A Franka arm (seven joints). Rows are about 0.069 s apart.
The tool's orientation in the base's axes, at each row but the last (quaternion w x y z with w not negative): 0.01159 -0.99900 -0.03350 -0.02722; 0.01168 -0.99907 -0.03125 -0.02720; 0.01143 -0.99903 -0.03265 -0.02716; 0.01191 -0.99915 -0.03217 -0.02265; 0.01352 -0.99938 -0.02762 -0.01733; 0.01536 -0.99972 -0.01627 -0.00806; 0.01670 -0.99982 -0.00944 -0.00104; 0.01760 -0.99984 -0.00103 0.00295; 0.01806 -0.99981 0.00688 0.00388
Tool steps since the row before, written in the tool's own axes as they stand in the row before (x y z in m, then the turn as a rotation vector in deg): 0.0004 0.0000 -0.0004 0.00 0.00 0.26; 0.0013 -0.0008 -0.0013 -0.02 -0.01 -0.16; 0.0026 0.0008 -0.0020 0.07 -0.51 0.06; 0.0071 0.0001 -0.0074 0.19 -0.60 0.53; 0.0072 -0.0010 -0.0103 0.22 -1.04 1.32; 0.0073 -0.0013 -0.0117 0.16 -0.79 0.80; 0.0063 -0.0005 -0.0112 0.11 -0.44 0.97; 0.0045 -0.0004 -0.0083 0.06 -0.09 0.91; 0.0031 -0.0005 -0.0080 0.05 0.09 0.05
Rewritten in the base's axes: 0.0004 0.0000 0.0004 0.01 0.01 -0.26; 0.0012 0.0008 0.0014 -0.03 0.00 0.16; 0.0025 -0.0007 0.0021 0.04 0.51 -0.05; 0.0068 0.0002 0.0077 0.17 0.62 -0.51; 0.0068 0.0011 0.0106 0.21 1.09 -1.28; 0.0071 0.0012 0.0119 0.15 0.82 -0.77; 0.0063 0.0002 0.0112 0.10 0.47 -0.95; 0.0045 0.0001 0.0083 0.05 0.12 -0.91; 0.0032 0.0002 0.0080 0.05 -0.09 -0.05
